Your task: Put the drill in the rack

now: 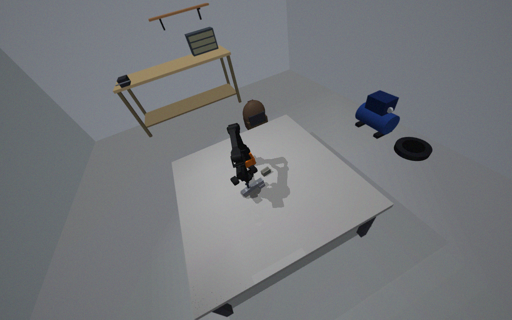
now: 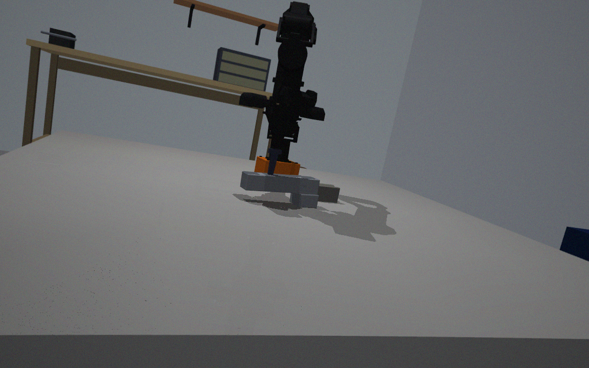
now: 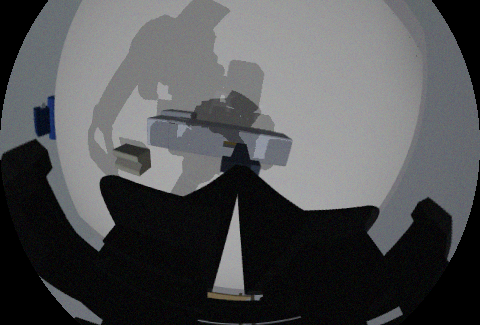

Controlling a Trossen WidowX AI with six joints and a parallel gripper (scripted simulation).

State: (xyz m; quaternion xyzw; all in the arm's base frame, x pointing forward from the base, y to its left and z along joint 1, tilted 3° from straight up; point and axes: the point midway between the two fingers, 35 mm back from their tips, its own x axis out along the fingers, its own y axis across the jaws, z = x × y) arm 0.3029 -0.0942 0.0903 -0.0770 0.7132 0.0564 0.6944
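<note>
My gripper tip is 4 cm above the dark key. From my gripper tip the other things lie so: drill (8 cm below, 5 cm to the left, 1 cm behind); grey-olive block (18 cm to the left, 11 cm below, 11 cm behind); grey drill fixture (9 cm below, 4 cm to the left, 1 cm behind).
</note>
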